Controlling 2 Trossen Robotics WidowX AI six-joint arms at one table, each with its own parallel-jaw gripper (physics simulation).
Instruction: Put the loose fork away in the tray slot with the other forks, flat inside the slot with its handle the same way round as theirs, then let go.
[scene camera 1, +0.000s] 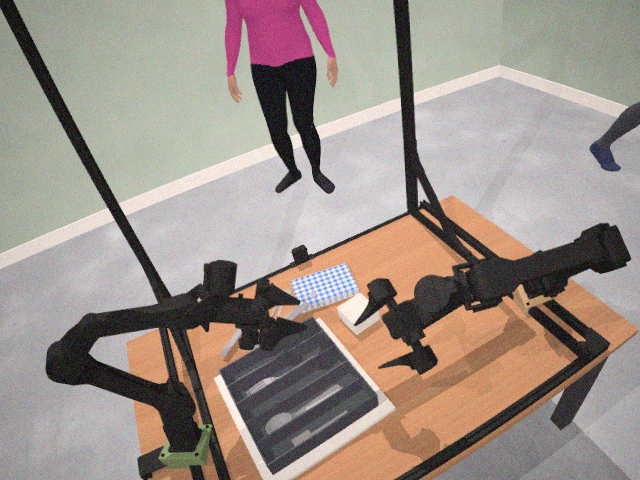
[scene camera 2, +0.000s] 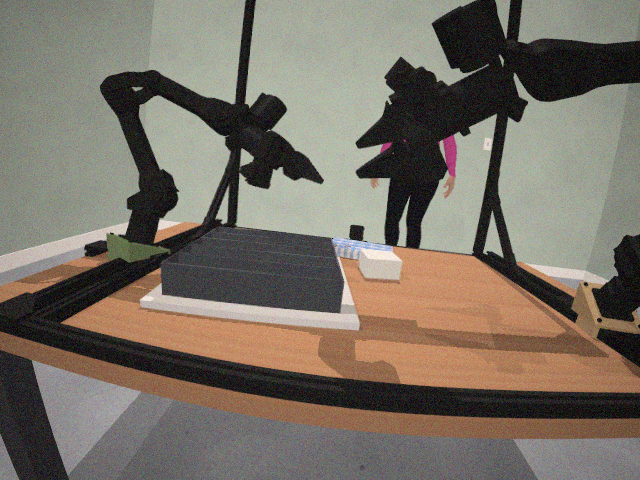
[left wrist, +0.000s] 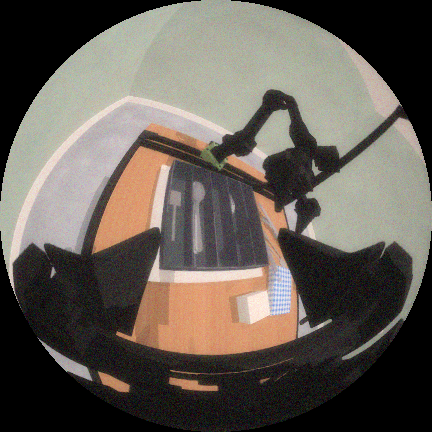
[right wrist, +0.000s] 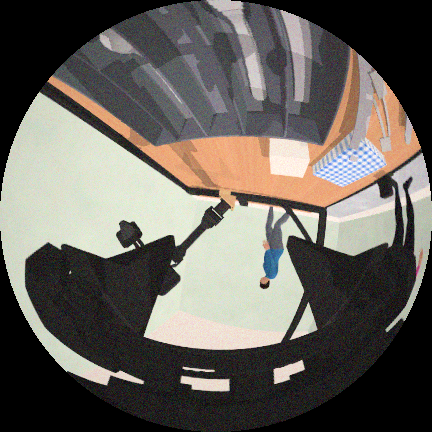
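The dark slotted tray (scene camera 1: 310, 343) (scene camera 2: 248, 289) (left wrist: 252, 250) holds silvery cutlery, including a spoon (scene camera 1: 278, 421) (left wrist: 198, 192) and a piece (scene camera 1: 263, 384) that may be a fork. Several loose silvery pieces lie past the tray's far side. One long piece (right wrist: 358, 110) has its rounded end resting up on the checked box; a thin piece (right wrist: 385, 122) lies beside it. Which is the loose fork I cannot tell. My right gripper (scene camera 1: 302, 314) (right wrist: 232, 241) is open and empty above that area, partly hiding the pieces. My left gripper (scene camera 1: 368, 346) (scene camera 2: 356, 159) (left wrist: 220, 233) is open and empty, high above the table.
The tray stands on a white slab (scene camera 2: 248, 312) (left wrist: 210, 276). A blue-and-white checked box (scene camera 1: 330, 284) (left wrist: 280, 290) (right wrist: 350, 167) and a white block (scene camera 1: 356, 312) (scene camera 2: 381, 266) (right wrist: 289, 160) stand near its far right corner in scene camera 1. Black rails edge the table.
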